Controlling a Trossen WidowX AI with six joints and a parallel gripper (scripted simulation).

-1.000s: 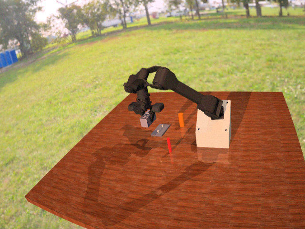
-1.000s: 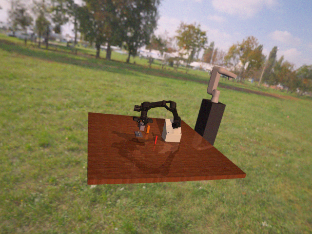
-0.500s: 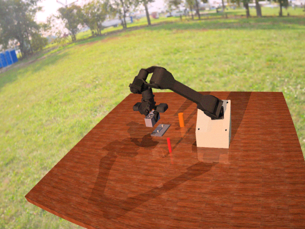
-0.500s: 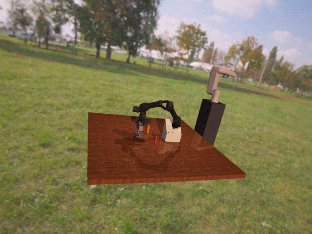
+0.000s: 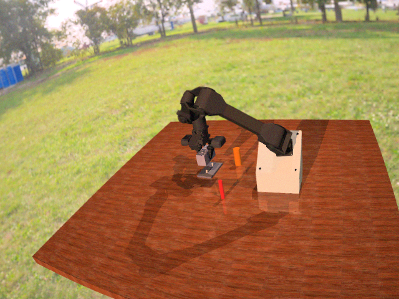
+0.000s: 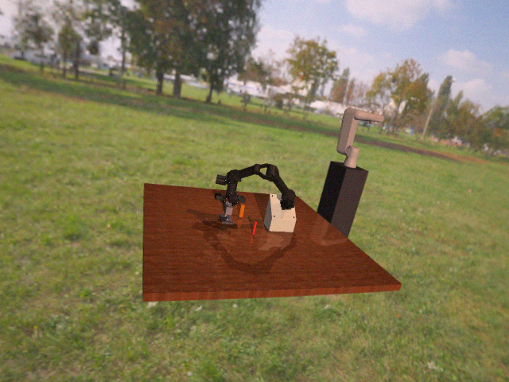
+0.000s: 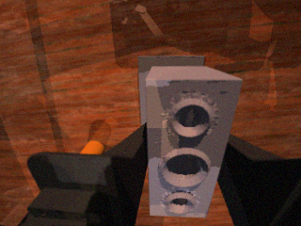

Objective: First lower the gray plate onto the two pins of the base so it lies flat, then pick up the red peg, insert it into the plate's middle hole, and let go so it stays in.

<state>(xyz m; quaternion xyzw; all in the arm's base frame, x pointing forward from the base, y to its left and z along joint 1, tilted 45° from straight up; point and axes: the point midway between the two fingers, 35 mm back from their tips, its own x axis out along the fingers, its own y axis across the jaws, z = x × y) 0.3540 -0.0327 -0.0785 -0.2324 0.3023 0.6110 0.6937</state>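
My gripper tip is now 60 mm above the base and 10 mm to the left of it. Also, from my gripper tip: gray plate: 30 mm above; red peg: 190 mm to the left, 120 mm behind, 30 mm below; orange cylinder: 120 mm behind, 60 mm to the right, 30 mm below.
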